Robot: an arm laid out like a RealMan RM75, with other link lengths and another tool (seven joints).
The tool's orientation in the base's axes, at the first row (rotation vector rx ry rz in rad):
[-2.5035, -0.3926, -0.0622]
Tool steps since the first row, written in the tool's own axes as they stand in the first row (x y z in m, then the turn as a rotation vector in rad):
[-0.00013, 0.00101, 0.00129, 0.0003, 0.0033, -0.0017]
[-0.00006, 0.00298, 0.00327, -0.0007, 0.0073, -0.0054]
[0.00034, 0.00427, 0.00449, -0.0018, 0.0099, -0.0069]
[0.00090, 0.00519, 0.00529, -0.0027, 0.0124, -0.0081]
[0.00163, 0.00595, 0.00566, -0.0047, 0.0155, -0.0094]
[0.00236, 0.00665, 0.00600, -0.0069, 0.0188, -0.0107]
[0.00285, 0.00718, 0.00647, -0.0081, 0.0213, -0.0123]
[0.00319, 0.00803, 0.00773, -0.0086, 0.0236, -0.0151]
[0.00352, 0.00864, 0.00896, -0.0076, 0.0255, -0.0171]
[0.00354, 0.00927, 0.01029, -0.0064, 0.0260, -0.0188]
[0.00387, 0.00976, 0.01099, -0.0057, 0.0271, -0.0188]
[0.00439, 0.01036, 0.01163, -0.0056, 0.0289, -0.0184]
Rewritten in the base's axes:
[0.00011, -0.00008, -0.00164, 0.0013, -0.0035, -0.0004]
[0.00067, -0.00047, -0.00435, 0.0017, -0.0089, 0.0003]
[0.00138, -0.00067, -0.00601, 0.0015, -0.0121, -0.0001]
[0.00214, -0.00078, -0.00711, 0.0014, -0.0150, -0.0006]
[0.00305, -0.00097, -0.00774, 0.0005, -0.0187, -0.0015]
[0.00394, -0.00113, -0.00831, -0.0006, -0.0225, -0.0026]
[0.00454, -0.00114, -0.00892, -0.0010, -0.0257, -0.0028]
[0.00506, -0.00100, -0.01039, -0.0006, -0.0292, -0.0019]
[0.00549, -0.00068, -0.01169, 0.0010, -0.0316, -0.0012]
[0.00564, -0.00041, -0.01313, 0.0023, -0.0326, 0.0001]
[0.00607, -0.00030, -0.01393, 0.0033, -0.0333, -0.0004]
[0.00671, -0.00027, -0.01472, 0.0039, -0.0344, -0.0017]

